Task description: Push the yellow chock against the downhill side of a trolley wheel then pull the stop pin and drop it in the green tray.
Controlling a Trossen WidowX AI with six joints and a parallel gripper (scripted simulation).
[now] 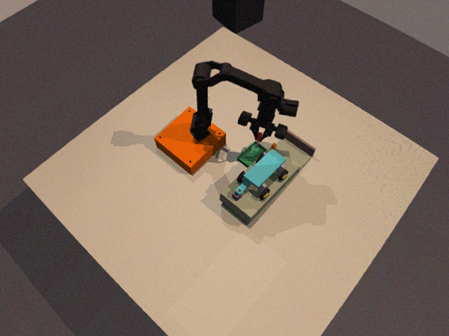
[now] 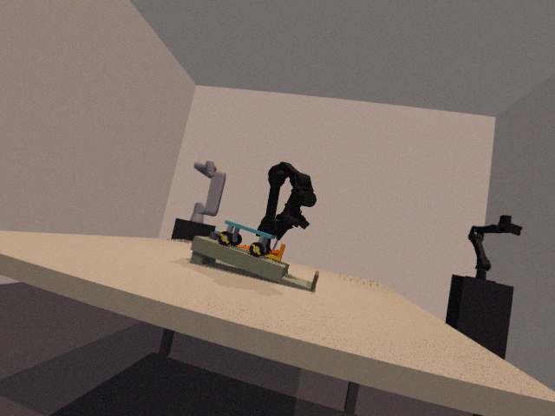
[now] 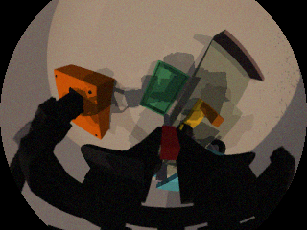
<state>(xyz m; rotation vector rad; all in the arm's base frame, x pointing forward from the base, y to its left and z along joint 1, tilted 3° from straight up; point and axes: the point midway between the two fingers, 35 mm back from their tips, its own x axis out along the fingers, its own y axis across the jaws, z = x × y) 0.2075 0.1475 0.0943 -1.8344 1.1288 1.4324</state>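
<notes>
Right now my gripper tip is right at the red-headed stop pin. Also, from my gripper tip: trolley 12 cm ahead, 8 cm to the right, 2 cm below; yellow chock 5 cm ahead, 2 cm to the left, 5 cm below; green tray 2 cm behind, 14 cm below.
</notes>
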